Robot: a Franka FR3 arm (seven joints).
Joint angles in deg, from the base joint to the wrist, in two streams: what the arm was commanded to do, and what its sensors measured. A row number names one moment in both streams.
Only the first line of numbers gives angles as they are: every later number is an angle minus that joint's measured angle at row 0.
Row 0, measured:
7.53, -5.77, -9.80, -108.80, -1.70, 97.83, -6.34
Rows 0 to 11, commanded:
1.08, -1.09, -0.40, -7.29, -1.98, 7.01, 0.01
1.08, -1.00, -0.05, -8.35, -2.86, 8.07, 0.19
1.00, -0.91, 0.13, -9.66, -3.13, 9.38, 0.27
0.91, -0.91, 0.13, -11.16, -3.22, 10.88, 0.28
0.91, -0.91, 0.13, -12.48, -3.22, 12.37, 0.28
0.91, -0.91, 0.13, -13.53, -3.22, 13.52, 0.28
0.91, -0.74, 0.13, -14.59, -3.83, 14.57, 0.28
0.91, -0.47, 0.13, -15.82, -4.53, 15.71, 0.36
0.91, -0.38, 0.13, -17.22, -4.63, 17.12, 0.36
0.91, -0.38, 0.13, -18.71, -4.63, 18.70, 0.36
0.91, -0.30, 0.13, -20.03, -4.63, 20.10, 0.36
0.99, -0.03, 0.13, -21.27, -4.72, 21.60, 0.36
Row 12, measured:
0.39, 0.55, 0.22, -16.34, -3.58, 16.55, 0.00
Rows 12 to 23, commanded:
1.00, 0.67, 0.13, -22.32, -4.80, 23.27, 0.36
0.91, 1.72, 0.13, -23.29, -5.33, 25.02, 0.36
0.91, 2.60, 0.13, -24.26, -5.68, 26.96, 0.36
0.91, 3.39, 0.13, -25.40, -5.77, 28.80, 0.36
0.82, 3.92, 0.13, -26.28, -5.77, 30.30, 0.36
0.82, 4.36, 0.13, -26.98, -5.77, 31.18, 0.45
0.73, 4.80, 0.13, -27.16, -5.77, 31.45, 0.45
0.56, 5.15, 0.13, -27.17, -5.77, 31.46, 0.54
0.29, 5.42, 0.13, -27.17, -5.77, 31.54, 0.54
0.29, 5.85, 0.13, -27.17, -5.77, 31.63, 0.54
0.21, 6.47, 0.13, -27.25, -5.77, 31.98, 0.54
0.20, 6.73, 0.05, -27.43, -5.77, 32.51, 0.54
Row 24, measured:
0.39, 6.26, 0.11, -26.19, -4.87, 30.29, 0.03
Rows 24 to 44, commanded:
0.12, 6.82, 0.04, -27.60, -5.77, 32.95, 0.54
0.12, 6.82, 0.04, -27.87, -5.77, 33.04, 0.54
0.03, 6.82, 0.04, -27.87, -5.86, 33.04, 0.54
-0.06, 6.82, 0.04, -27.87, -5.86, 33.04, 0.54
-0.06, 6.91, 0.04, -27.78, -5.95, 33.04, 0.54
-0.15, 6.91, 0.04, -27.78, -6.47, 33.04, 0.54
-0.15, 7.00, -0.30, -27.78, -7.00, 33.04, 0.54
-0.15, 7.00, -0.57, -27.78, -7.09, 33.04, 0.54
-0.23, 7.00, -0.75, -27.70, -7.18, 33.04, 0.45
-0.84, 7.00, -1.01, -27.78, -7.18, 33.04, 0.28
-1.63, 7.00, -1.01, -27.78, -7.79, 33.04, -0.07
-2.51, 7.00, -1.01, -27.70, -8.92, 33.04, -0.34
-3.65, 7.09, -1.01, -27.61, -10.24, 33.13, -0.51
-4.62, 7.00, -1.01, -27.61, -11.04, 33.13, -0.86
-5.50, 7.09, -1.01, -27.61, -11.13, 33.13, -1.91
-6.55, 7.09, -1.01, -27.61, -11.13, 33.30, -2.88
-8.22, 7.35, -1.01, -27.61, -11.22, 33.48, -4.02
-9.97, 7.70, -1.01, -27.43, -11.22, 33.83, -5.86
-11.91, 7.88, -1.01, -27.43, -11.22, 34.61, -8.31
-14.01, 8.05, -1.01, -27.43, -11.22, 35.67, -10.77
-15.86, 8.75, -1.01, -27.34, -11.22, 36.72, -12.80
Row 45, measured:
-9.99, 7.37, -1.46, -26.57, -10.65, 33.11, -6.66
